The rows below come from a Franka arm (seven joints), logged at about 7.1 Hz.
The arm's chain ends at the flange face. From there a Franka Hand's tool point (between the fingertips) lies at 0.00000 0.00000 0.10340 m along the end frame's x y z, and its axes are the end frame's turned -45 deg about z.
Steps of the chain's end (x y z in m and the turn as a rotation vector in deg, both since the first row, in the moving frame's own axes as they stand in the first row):
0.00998 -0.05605 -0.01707 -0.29 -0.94 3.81
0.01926 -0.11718 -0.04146 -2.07 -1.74 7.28
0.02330 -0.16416 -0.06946 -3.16 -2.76 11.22
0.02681 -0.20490 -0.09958 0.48 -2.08 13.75
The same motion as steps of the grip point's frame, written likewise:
0.04515 -0.03346 -0.01709 0.46 -0.87 3.81
0.09160 -0.06913 -0.04157 -0.23 -2.69 7.28
0.12500 -0.09983 -0.06974 -0.28 -4.19 11.22
0.16221 -0.12941 -0.09965 1.81 -1.13 13.75

